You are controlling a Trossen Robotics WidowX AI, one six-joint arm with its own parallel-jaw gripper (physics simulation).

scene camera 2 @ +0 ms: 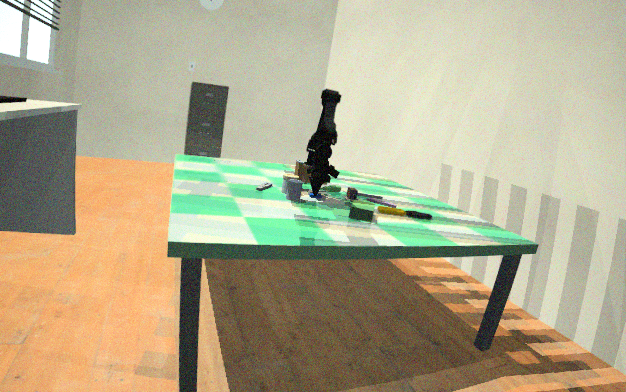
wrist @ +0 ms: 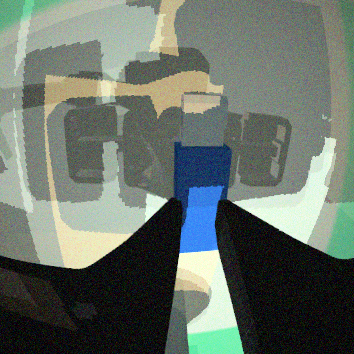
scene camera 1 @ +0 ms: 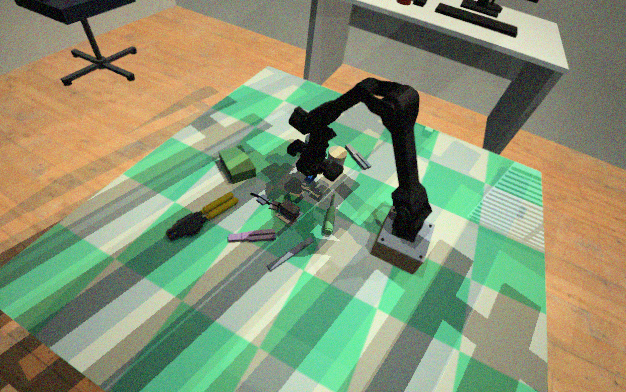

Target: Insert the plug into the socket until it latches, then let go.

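Note:
The blue plug with a grey metal end lies low over the table, close to its surface. My gripper points down and is shut on the plug, with one black fingertip on each side of its blue body. The metal end points away from the fingers, toward the top of the wrist view. A small dark box with a black cable, which looks like the socket, sits apart from the plug. Its opening is too small to make out.
A green block, a yellow-handled tool, a purple tool, a grey strip and a green bottle-shaped thing lie around. A tan-topped cylinder and a grey cylinder stand near the gripper.

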